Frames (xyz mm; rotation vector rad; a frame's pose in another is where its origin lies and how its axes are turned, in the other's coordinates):
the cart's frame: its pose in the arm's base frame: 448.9 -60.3 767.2 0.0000 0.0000 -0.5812
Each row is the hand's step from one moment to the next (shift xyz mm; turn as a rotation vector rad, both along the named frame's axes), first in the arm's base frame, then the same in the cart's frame.
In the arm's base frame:
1: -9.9 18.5 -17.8 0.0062 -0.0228 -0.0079
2: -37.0 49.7 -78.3 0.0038 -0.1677 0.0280
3: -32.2 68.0 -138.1 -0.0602 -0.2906 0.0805
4: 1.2 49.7 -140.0 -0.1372 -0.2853 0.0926
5: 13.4 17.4 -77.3 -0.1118 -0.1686 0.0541
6: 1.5 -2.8 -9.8 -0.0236 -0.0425 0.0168
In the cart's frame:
1: -18.4 10.0 -17.8 0.0177 -0.0157 -0.0079
2: -58.2 21.2 -78.3 0.0952 -0.1381 0.0280
3: -64.2 39.2 -138.1 0.1092 -0.2759 0.0805
4: -26.3 42.2 -140.0 0.0420 -0.3138 0.0926
5: 1.6 21.9 -77.3 -0.0009 -0.2023 0.0541
6: 2.8 -1.5 -9.8 0.0036 -0.0485 0.0168

